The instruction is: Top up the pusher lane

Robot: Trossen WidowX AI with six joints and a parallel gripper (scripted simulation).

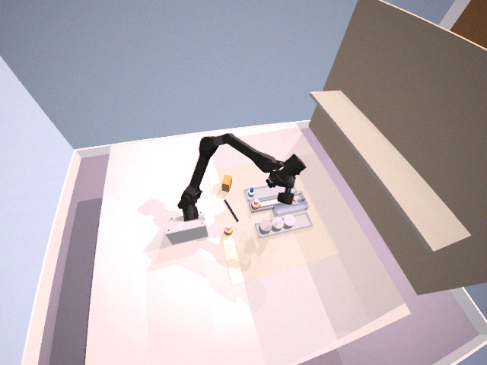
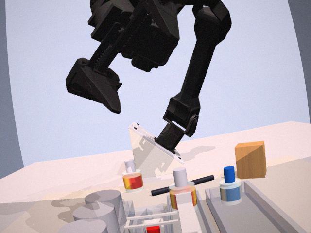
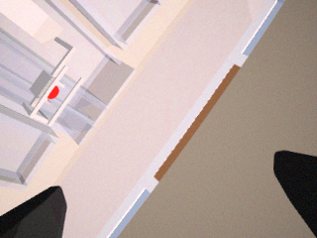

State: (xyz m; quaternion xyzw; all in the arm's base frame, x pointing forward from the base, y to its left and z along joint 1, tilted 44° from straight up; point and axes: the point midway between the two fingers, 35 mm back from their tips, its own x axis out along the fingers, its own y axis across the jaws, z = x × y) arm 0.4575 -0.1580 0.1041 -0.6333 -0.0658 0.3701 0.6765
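Right now the black rod is 29 cm behind my gripper tip, 20 cm below it and 5 cm to the left of it. Also, from my gripper tip: red button (14 cm below, 2 cm ahead, 1 cm to the right); pusher plate (16 cm below, 5 cm behind).
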